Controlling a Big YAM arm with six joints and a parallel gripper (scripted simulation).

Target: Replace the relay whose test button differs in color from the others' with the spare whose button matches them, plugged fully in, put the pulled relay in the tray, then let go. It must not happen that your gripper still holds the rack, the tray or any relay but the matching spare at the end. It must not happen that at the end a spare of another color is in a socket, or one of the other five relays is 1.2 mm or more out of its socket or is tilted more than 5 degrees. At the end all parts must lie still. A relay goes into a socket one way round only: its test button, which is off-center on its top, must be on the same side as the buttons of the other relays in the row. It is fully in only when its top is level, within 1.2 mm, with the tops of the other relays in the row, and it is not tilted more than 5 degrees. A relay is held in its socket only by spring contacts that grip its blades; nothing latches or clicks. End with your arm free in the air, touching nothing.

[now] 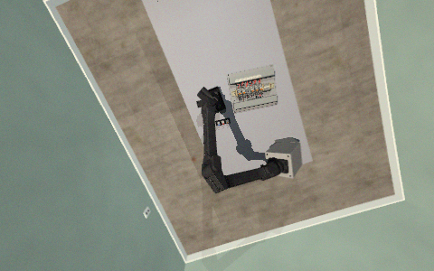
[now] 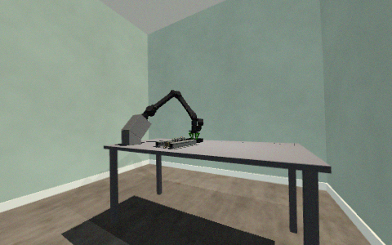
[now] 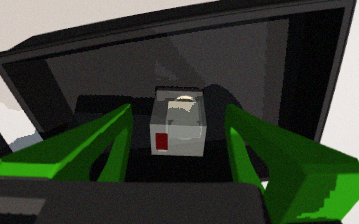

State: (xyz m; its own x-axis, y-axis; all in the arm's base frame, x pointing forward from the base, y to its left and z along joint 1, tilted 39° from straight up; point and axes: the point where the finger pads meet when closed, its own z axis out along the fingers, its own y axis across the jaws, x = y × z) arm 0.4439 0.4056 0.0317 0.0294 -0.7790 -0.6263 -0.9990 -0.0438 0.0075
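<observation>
Right now the black tray is 1 cm below my hand. The rest, counted from my hand: dark stand 16 cm behind, 3 cm to the right, 2 cm below.
</observation>
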